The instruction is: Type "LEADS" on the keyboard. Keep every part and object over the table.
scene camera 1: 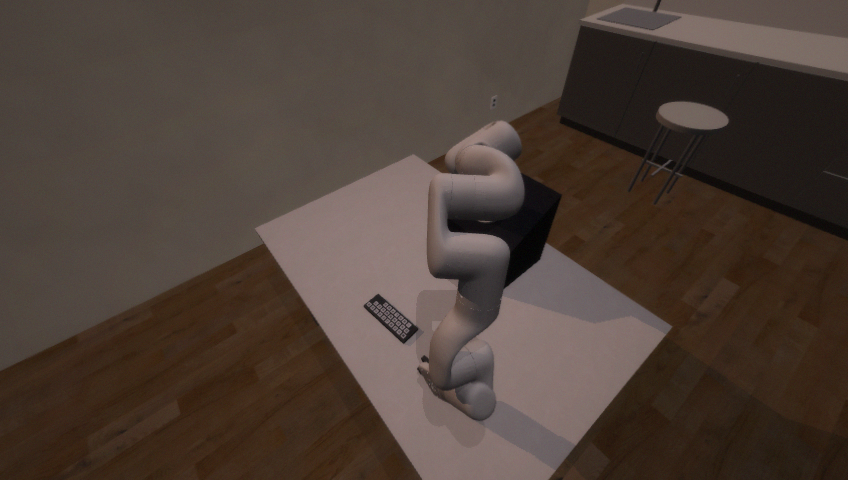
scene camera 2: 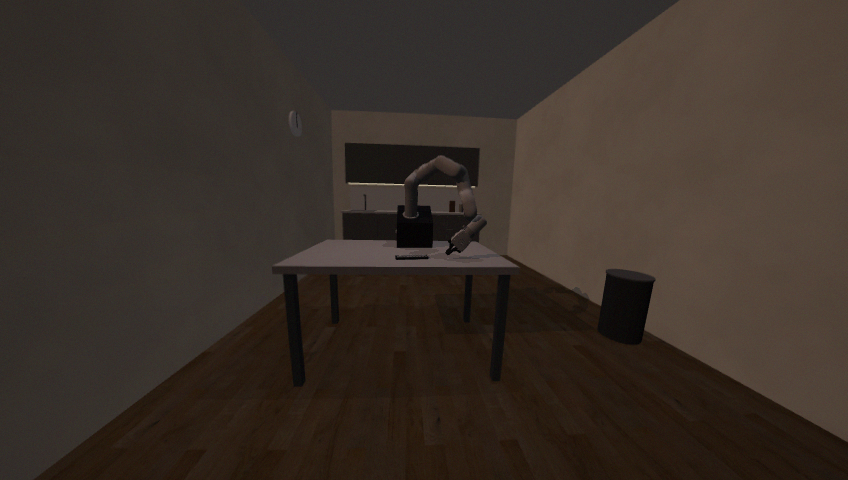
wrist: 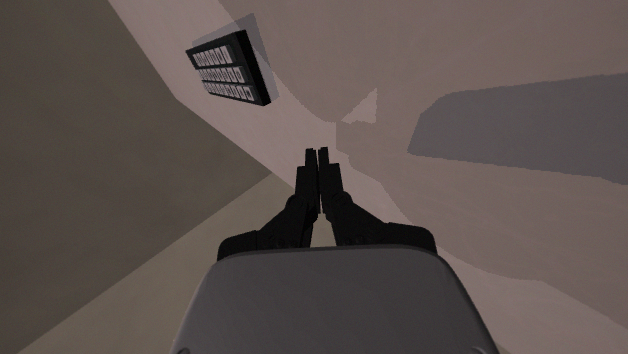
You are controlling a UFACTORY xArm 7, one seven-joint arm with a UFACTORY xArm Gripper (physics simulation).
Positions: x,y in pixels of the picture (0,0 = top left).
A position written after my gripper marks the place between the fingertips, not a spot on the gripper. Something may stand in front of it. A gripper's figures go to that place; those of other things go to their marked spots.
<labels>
My gripper (wrist: pixel 318 161) is 0.13 m from the lens. A black keyboard (wrist: pixel 229 61) is 0.23 m from the lens.
</labels>
